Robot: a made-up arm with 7 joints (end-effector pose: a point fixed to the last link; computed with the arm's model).
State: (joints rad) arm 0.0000 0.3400 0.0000 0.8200 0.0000 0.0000 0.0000
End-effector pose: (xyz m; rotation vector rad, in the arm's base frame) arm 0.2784 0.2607 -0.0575 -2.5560 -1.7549 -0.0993
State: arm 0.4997 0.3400 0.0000 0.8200 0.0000 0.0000 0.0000
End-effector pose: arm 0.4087 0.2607 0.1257 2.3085 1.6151 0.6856
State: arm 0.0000 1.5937 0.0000 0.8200 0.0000 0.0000 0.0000
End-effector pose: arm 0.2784 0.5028 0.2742 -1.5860 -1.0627 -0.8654
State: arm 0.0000 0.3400 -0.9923 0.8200 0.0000 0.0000 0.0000
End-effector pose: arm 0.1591 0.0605 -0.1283 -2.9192 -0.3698 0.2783
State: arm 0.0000 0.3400 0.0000 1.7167 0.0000 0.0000 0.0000
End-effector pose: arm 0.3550 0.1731 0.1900 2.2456 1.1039 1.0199
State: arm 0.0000 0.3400 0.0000 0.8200 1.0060 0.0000 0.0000
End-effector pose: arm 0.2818 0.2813 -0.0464 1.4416 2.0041 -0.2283
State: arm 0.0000 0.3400 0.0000 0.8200 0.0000 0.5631 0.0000
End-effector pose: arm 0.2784 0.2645 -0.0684 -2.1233 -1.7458 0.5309
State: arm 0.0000 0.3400 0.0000 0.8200 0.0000 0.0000 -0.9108
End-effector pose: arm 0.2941 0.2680 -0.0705 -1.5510 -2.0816 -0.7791
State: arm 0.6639 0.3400 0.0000 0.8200 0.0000 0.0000 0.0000
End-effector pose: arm 0.4298 0.2607 0.1972 2.1885 1.5414 0.8509
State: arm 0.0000 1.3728 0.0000 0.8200 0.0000 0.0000 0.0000
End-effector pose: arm 0.2784 0.4940 0.1975 -1.7679 -1.1911 -0.7684
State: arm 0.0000 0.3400 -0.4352 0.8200 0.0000 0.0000 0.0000
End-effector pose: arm 0.2529 0.1594 -0.0934 -2.8012 -1.1645 0.0730
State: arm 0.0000 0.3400 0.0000 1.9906 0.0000 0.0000 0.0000
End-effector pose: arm 0.3295 0.1457 0.2676 2.0717 0.8830 1.2293
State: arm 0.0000 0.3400 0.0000 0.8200 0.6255 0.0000 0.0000
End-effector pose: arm 0.2824 0.2723 -0.0488 1.8847 1.9844 -0.1203
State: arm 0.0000 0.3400 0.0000 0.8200 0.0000 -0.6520 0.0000
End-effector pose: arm 0.2708 0.2570 -0.0472 2.3806 1.2998 0.8053
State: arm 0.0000 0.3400 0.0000 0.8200 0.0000 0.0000 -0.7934
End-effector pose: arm 0.2923 0.2661 -0.0693 -1.6884 -2.0636 -0.7051
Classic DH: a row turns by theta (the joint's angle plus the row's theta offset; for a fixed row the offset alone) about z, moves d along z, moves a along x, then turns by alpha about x. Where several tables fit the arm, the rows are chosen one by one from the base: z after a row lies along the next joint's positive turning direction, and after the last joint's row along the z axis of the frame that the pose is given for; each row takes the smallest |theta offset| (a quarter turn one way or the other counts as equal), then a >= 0, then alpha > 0; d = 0 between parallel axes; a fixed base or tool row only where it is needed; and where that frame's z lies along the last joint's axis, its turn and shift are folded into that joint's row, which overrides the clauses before.
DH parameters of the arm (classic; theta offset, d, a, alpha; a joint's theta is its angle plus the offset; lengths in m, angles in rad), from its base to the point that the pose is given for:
base (fixed): 0 0.2894 -0.0154 1.5708
joint 1: -1.5708 -0.1528 0.0139 -1.5708
joint 2: -1.5708 0.038 0.0053 1.5708
joint 3: 1.5708 -0.139 0.0212 1.5708
joint 4: 0 -0.012 -0.0127 -1.5708
joint 5: 0 -0.3048 0.0007 -1.5708
joint 6: 1.5708 0.0072 0.0187 -1.5708
joint 7: -1.1954 -0.0188 -0.0246 -0.8184
tool (fixed): 0.0949 0.0014 0 0

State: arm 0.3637 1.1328 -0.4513 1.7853 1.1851 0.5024 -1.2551
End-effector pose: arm 0.3933 0.1510 0.2460 -1.8147 -2.3453 -0.8935
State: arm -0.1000 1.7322 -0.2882 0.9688 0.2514 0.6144 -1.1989
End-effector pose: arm 0.3016 0.5108 0.2128 -0.4030 -0.9034 -1.2570
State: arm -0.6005 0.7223 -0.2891 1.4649 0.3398 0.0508 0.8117
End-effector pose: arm 0.1657 0.2001 -0.0675 2.6423 0.3749 -0.9625
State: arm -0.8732 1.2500 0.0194 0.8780 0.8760 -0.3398 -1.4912
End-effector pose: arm 0.1235 0.4935 -0.0174 -0.6423 -1.7361 -1.3036
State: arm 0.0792 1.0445 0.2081 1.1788 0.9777 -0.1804 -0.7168
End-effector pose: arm 0.3454 0.4138 0.2506 0.9997 2.2153 1.2595
